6 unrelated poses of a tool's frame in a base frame.
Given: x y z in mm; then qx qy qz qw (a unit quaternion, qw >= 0).
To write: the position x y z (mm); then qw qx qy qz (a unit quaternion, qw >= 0). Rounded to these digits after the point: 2 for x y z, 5 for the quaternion.
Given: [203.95 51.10 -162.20 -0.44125 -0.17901 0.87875 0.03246]
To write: [203.95 51.10 -162.20 0.03246 -0.44125 -0.17901 0.87875]
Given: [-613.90 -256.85 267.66 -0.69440 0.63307 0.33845 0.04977]
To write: [-613.90 -256.85 267.66 0.04977 -0.69440 0.63307 0.33845]
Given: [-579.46 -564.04 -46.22 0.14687 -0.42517 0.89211 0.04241]
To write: [-579.46 -564.04 -46.22 0.04241 0.14687 -0.42517 0.89211]
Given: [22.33 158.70 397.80 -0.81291 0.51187 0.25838 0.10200]
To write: [22.33 158.70 397.80 0.10200 -0.81291 0.51187 0.25838]
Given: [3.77 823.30 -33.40 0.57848 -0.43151 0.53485 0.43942]
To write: [3.77 823.30 -33.40 0.43942 0.57848 -0.43151 0.53485]
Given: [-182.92 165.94 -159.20 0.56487 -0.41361 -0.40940 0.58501]
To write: [-182.92 165.94 -159.20 0.58501 0.56487 -0.41361 -0.40940]
